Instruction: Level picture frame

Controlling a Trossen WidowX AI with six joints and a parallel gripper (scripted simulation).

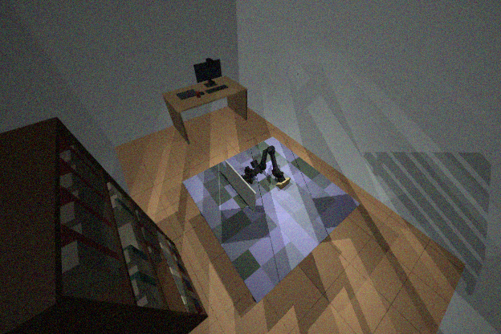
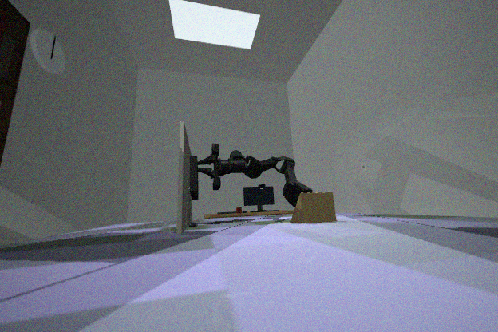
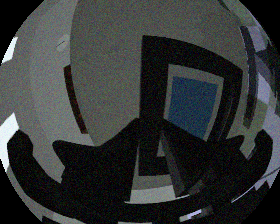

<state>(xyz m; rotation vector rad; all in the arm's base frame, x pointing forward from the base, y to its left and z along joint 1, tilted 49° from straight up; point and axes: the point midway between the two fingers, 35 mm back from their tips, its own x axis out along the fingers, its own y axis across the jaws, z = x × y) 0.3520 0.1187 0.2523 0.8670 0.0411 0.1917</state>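
My gripper tip is 1 cm to the right of the dark picture frame and 5 cm above it. Also, from my gripper tip: wall panel: 2 cm ahead, 7 cm below.
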